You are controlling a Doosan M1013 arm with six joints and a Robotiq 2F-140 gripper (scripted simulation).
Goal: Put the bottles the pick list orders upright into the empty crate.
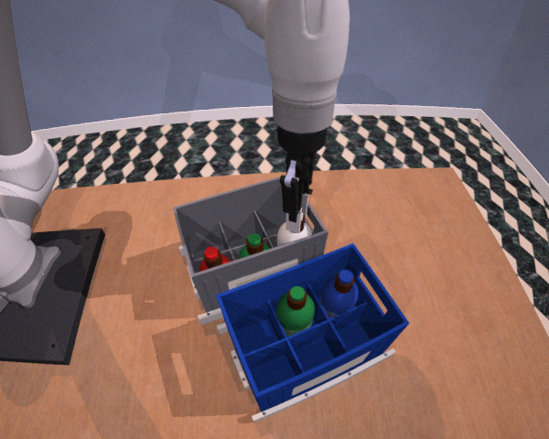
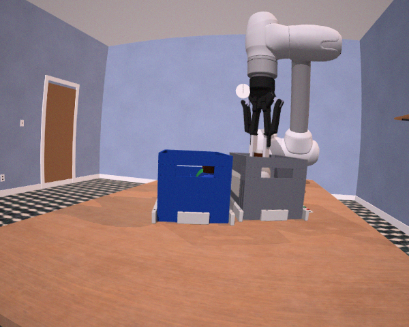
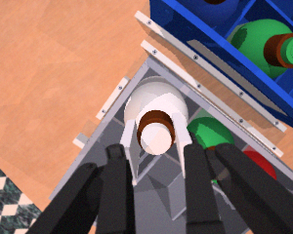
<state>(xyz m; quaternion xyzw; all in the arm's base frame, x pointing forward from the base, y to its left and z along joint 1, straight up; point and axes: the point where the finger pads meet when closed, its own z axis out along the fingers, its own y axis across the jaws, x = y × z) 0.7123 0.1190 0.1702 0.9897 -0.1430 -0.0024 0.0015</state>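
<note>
Now: hand 8 cm above the white bottle. The rest, counted from my hand: green bottle (15 cm to the right, 11 cm below, 1 cm ahead); blue bottle (11 cm to the right, 11 cm below, 10 cm ahead); grey crate (12 cm below, 10 cm behind).
</note>
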